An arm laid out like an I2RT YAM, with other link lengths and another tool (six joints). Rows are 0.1 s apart.
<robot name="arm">
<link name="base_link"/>
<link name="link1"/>
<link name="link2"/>
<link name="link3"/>
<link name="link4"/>
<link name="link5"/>
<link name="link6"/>
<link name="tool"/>
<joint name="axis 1" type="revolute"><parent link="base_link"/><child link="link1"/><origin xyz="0.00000 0.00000 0.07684" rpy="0.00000 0.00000 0.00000"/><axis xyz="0 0 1"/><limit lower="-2.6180" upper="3.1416"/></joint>
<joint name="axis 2" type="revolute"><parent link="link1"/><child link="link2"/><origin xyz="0.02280 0.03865 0.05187" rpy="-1.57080 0.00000 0.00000"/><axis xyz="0 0 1"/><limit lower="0.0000" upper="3.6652"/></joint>
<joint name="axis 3" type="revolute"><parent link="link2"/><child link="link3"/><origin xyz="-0.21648 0.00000 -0.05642" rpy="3.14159 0.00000 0.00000"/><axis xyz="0 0 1"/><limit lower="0.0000" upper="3.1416"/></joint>
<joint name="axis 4" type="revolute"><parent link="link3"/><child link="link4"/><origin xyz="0.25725 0.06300 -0.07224" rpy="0.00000 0.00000 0.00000"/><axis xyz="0 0 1"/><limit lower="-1.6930" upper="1.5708"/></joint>
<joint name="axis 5" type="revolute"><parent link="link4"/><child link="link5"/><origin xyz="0.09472 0.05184 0.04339" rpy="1.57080 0.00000 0.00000"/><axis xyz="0 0 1"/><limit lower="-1.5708" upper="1.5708"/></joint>
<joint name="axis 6" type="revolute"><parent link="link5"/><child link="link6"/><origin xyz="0.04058 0.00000 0.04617" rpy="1.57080 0.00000 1.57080"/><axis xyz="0 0 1"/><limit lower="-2.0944" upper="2.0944"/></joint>
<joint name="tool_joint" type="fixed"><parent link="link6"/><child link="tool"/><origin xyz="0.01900 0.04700 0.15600" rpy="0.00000 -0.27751 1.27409"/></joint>
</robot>
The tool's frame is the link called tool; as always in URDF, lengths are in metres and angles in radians.
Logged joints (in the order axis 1, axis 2, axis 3, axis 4, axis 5, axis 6), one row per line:
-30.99 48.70 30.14 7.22 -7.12 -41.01
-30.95 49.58 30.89 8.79 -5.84 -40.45
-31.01 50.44 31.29 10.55 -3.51 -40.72
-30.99 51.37 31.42 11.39 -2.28 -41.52
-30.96 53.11 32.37 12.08 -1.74 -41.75
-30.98 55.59 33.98 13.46 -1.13 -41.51
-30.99 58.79 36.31 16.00 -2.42 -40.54
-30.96 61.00 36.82 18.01 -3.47 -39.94
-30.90 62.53 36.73 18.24 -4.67 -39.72
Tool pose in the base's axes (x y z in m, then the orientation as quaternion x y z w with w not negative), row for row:
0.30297 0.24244 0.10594 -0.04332 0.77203 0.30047 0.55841
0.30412 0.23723 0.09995 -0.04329 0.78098 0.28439 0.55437
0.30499 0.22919 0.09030 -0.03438 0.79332 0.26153 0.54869
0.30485 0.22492 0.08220 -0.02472 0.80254 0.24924 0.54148
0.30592 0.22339 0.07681 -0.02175 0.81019 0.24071 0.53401
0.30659 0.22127 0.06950 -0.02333 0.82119 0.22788 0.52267
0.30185 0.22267 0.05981 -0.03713 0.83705 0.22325 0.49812
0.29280 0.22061 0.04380 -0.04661 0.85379 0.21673 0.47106
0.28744 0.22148 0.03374 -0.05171 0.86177 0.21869 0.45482
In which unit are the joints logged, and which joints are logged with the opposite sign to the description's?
The joints are logged in degrees. Opposite sign: axis 1, axis 4, axis 6.
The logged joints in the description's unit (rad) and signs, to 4 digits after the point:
0.5409 0.8500 0.5260 -0.1260 -0.1243 0.7158
0.5402 0.8653 0.5391 -0.1534 -0.1019 0.7060
0.5412 0.8803 0.5461 -0.1841 -0.0613 0.7107
0.5409 0.8966 0.5484 -0.1988 -0.0398 0.7247
0.5404 0.9269 0.5650 -0.2108 -0.0304 0.7287
0.5407 0.9702 0.5931 -0.2349 -0.0197 0.7245
0.5409 1.0261 0.6337 -0.2793 -0.0422 0.7076
0.5404 1.0647 0.6426 -0.3143 -0.0606 0.6971
0.5393 1.0914 0.6411 -0.3183 -0.0815 0.6932

